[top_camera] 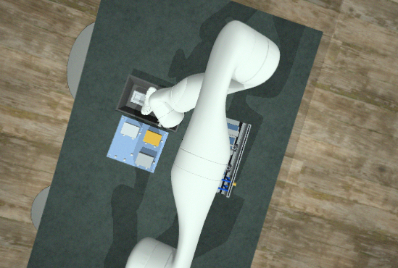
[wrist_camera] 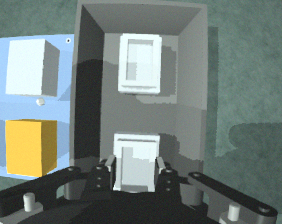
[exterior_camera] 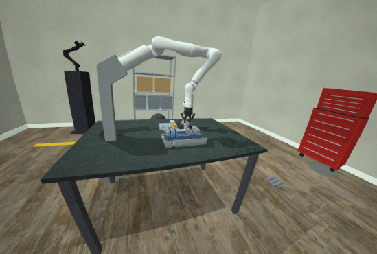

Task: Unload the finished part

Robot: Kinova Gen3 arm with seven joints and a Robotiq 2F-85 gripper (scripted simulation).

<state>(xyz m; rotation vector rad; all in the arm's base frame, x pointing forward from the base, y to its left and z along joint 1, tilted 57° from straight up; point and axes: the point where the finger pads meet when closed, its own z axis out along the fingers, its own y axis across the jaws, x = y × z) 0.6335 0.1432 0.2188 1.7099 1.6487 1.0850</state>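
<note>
Now: hand 120 mm past the orange block, 10 mm to the left of it and 40 mm above it. Round my hand: light blue fixture plate (170 mm behind, 30 mm to the left, 60 mm below); vise (70 mm behind, 250 mm to the right, 30 mm below).
</note>
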